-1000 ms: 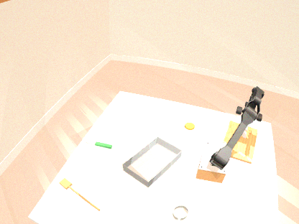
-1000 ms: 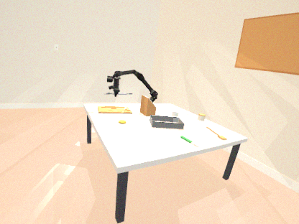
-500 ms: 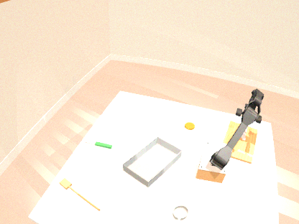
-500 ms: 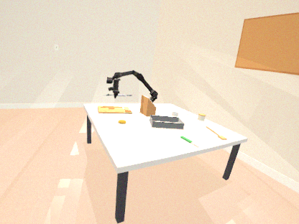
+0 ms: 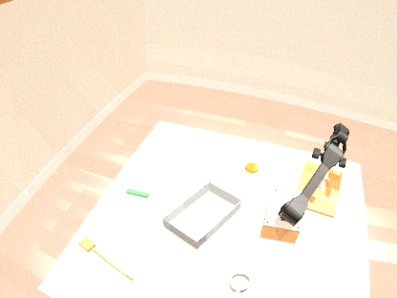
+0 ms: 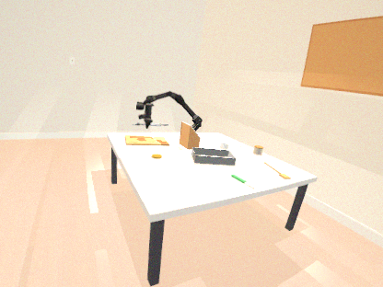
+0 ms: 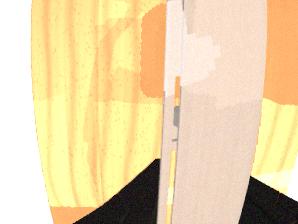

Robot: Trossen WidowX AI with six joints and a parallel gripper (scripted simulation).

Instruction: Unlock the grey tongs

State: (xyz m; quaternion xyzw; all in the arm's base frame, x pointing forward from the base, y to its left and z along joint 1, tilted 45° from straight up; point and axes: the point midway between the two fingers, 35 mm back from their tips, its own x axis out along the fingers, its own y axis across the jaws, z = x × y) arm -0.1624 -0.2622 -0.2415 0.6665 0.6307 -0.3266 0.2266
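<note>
Right now my gripper tip is 110 mm above the wooden board. The rest, counted from my gripper tip: grey roasting tin: 520 mm ahead, 360 mm to the left, 90 mm below; yellow disc: 390 mm ahead, 110 mm below, 30 mm to the right.
</note>
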